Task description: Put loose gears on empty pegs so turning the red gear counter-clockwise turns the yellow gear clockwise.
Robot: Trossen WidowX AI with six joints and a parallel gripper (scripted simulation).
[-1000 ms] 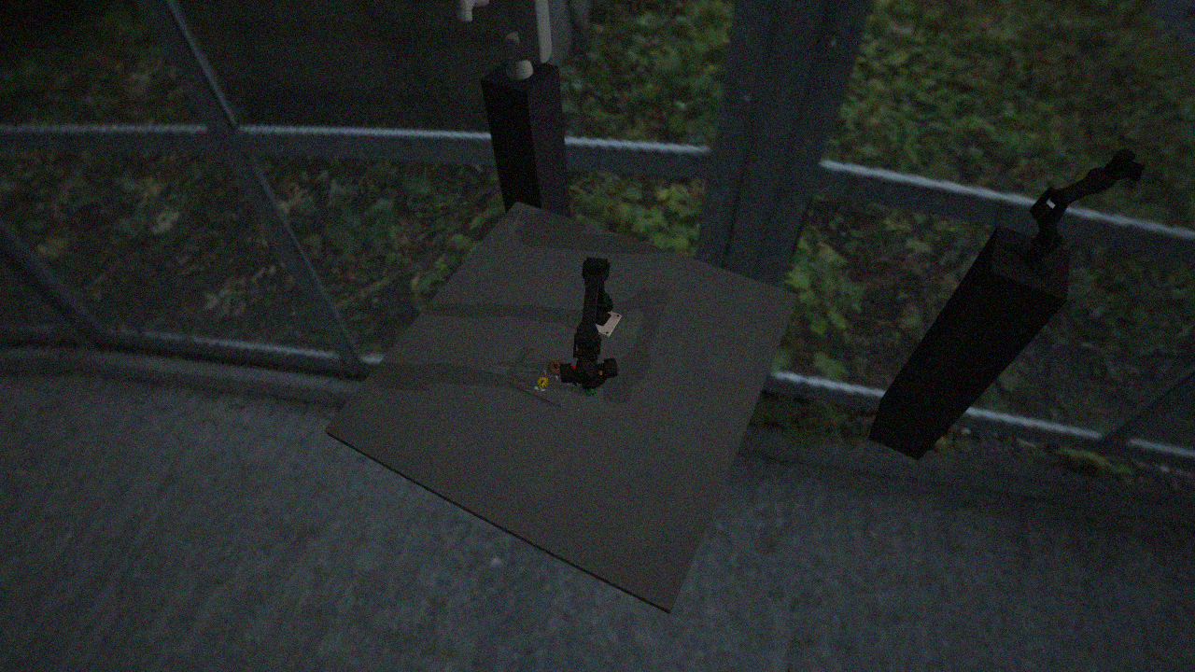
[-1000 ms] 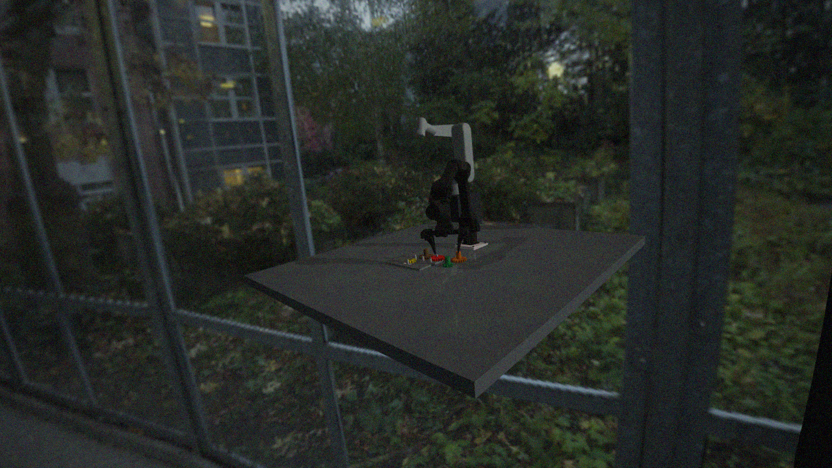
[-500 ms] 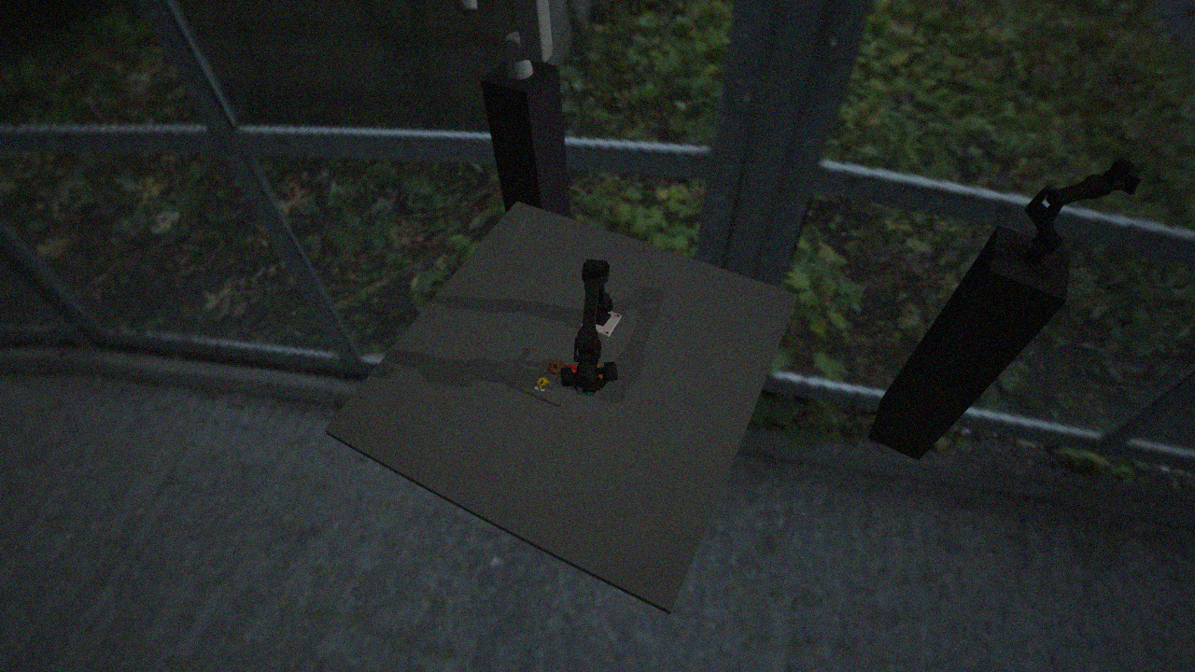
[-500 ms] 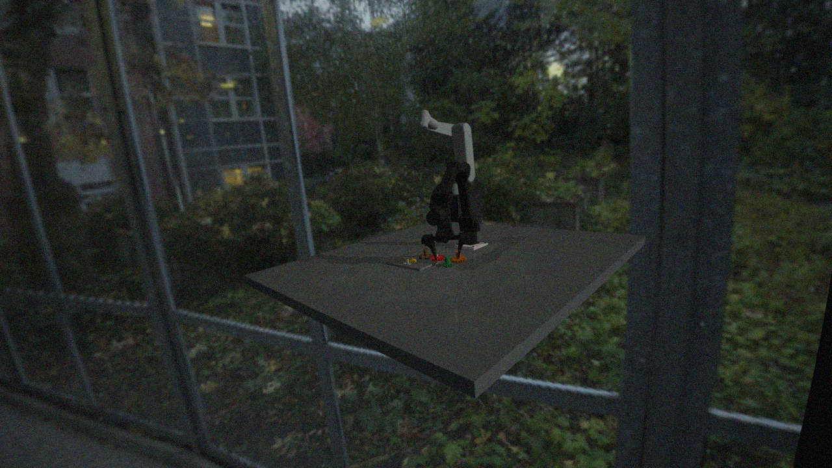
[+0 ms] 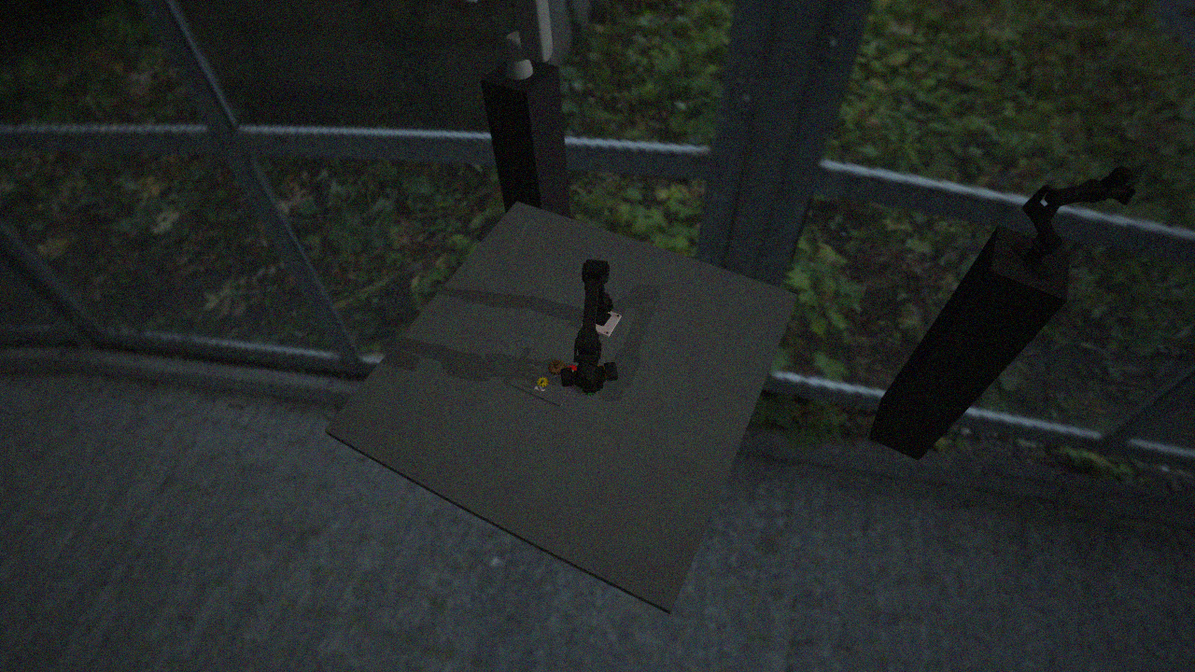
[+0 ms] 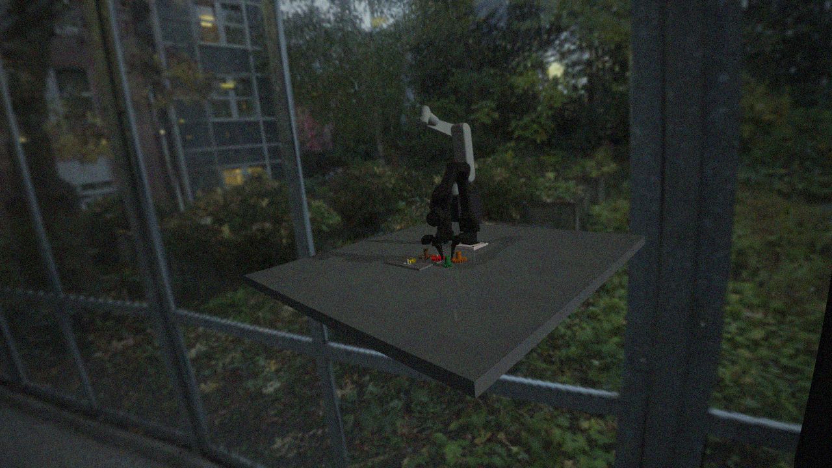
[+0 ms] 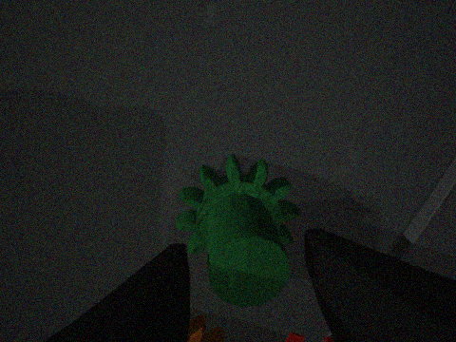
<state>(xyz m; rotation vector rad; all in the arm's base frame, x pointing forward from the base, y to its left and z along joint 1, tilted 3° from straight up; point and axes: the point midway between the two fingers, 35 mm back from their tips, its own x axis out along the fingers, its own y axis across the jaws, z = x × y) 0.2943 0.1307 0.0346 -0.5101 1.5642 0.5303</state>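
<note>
Right now the yellow gear is 160 mm to the right of my gripper tip, 60 mm ahead of it and 10 mm below it. Also, from my gripper tip: orange gear 80 mm behind, 10 mm to the right, 10 mm below; then red arrow 60 mm to the right, 50 mm behind, 20 mm below; then green gear 10 mm below.
</note>
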